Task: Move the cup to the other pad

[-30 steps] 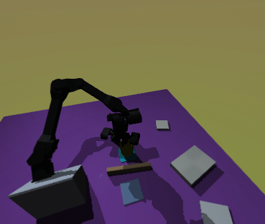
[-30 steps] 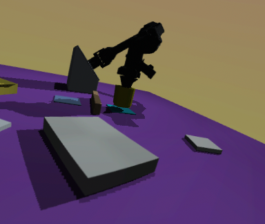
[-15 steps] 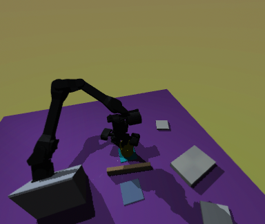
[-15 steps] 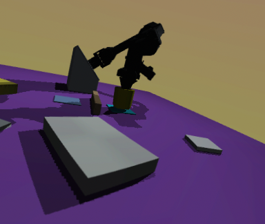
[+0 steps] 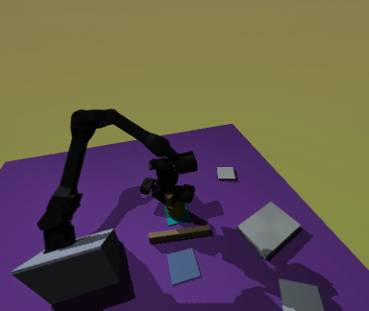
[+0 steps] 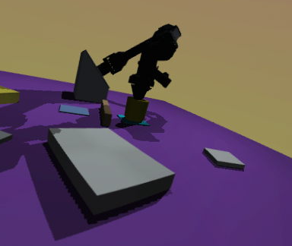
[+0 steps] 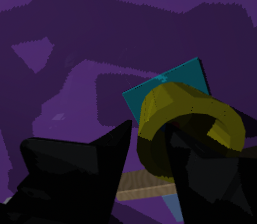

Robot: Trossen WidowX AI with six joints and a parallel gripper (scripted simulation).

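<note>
My gripper tip is 20 mm short of the yellow cup, 10 mm to the left of it and 10 mm above it. From my gripper tip the other things lie so: blue-grey pad (30 mm behind, 200 mm to the right, 50 mm below); then brown bar (110 mm to the right, 40 mm below); then teal pad (20 mm ahead, 20 mm to the right, 50 mm below).
</note>
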